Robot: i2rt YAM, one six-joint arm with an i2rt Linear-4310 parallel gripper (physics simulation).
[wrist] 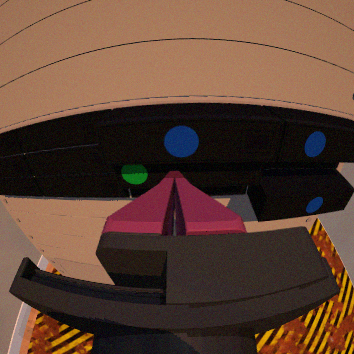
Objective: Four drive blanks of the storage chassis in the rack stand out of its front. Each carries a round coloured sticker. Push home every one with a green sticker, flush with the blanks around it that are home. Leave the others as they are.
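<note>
The black storage chassis (60, 172) spans the wrist view. A blank with a green sticker (134, 174) is in its lower row, left of centre. It sits further back than the blue-stickered blank (181, 141) above it, and shade covers the upper part of its sticker. Another blue-stickered blank (315, 144) is at the upper right. A third blue-stickered blank (314, 205) stands well out at the lower right, its side showing. My gripper (174, 177) is shut and empty, its magenta tips at the green-stickered blank's face, right of the sticker. Whether they touch it is hidden.
A tan panel (190, 70) curves across the view above the chassis. More tan panelling (55, 225) lies below it at the left. A grey surface shows just left of the protruding lower right blank. Yellow-and-black striped, rust-coloured flooring (300, 320) shows at both lower corners.
</note>
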